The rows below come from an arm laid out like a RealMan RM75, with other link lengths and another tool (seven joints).
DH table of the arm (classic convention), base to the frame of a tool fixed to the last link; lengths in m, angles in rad. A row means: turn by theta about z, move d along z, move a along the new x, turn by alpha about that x. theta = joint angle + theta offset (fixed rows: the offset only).
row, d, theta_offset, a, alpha
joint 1, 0.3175, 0.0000, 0.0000, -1.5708
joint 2, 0.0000, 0.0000, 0.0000, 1.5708
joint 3, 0.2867, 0.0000, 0.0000, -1.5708
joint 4, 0.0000, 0.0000, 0.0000, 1.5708
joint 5, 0.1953, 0.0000, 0.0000, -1.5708
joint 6, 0.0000, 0.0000, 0.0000, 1.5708
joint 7, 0.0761, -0.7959, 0.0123, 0.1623
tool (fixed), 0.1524, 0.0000, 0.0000, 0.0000
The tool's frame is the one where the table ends.
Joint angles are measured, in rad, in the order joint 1, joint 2, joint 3, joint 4, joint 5, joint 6, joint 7. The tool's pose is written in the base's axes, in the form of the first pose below.
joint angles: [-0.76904, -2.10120, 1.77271, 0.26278, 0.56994, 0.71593, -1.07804]
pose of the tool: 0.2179 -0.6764 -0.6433 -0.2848 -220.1 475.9 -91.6
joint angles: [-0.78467, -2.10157, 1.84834, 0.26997, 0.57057, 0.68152, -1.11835]
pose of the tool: 0.2145 -0.6890 -0.6425 -0.2577 -218.5 470.9 -103.4
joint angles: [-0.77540, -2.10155, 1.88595, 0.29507, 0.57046, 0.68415, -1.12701]
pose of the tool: 0.2041 -0.6998 -0.6364 -0.2524 -213.2 464.6 -109.0
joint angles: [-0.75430, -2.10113, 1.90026, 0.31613, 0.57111, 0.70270, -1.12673]
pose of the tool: 0.1927 -0.7042 -0.6340 -0.2549 -211.3 457.6 -111.3
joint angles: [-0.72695, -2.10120, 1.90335, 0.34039, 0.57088, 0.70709, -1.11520]
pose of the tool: 0.1903 -0.7046 -0.6325 -0.2593 -213.1 452.6 -111.3
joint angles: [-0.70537, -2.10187, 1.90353, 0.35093, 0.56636, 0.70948, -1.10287]
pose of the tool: 0.1914 -0.7022 -0.6338 -0.2620 -217.6 448.8 -110.8
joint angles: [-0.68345, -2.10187, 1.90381, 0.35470, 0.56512, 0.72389, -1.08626]
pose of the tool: 0.1902 -0.7025 -0.6331 -0.2635 -222.6 443.3 -110.7
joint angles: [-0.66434, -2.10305, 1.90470, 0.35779, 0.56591, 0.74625, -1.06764]
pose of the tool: 0.1853 -0.7061 -0.6296 -0.2659 -224.5 437.1 -111.5
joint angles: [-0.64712, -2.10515, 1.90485, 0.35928, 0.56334, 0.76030, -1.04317]
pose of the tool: 0.1849 -0.7091 -0.6256 -0.2677 -227.3 432.2 -111.9
